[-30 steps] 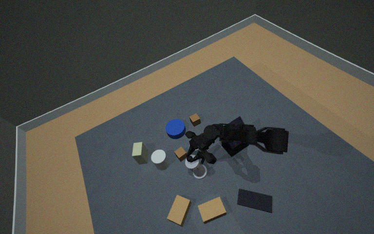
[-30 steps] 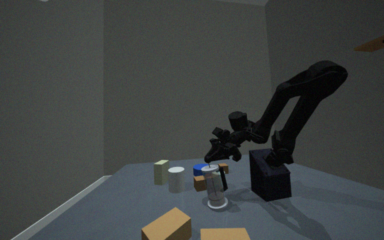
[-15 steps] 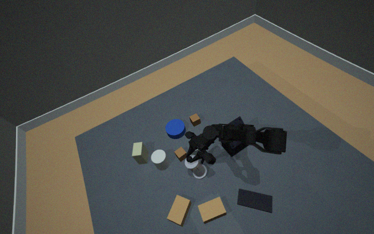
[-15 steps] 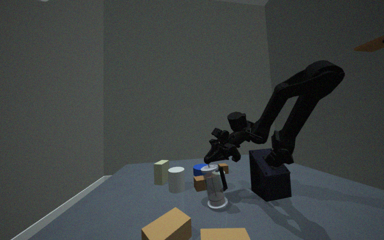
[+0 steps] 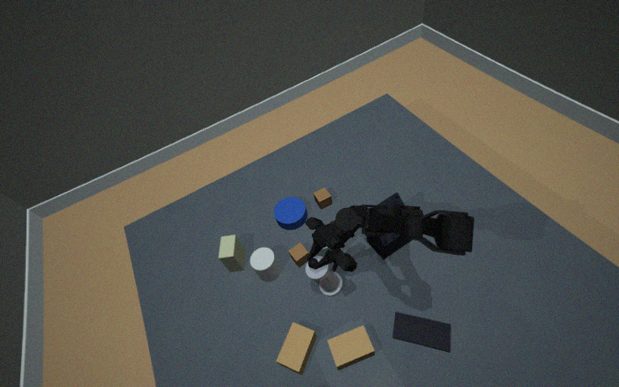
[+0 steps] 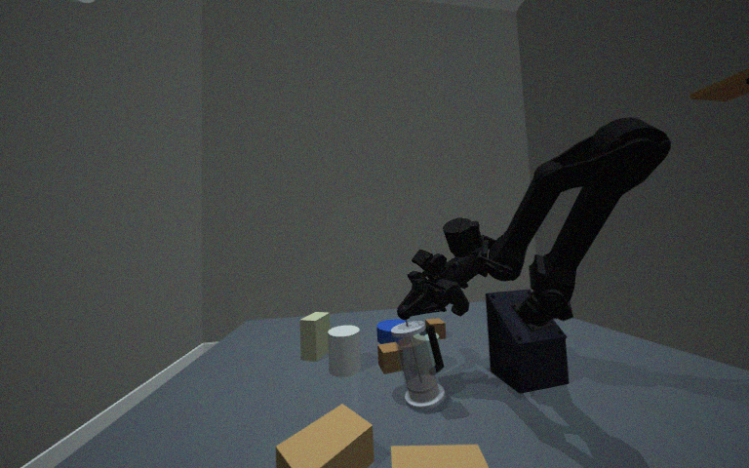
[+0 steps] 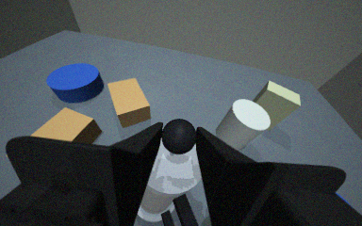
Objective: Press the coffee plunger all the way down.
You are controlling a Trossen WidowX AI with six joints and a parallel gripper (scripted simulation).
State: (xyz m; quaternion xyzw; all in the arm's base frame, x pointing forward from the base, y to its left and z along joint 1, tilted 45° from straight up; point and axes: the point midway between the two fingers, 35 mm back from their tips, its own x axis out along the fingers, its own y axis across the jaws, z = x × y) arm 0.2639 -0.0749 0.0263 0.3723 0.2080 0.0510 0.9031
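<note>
The coffee press is 80 mm below my gripper tip and 40 mm behind it. Also, from my gripper tip: dark slab (290 mm to the left, 170 mm below, 140 mm behind); then white cylinder (160 mm to the right, 120 mm below, 100 mm ahead).
</note>
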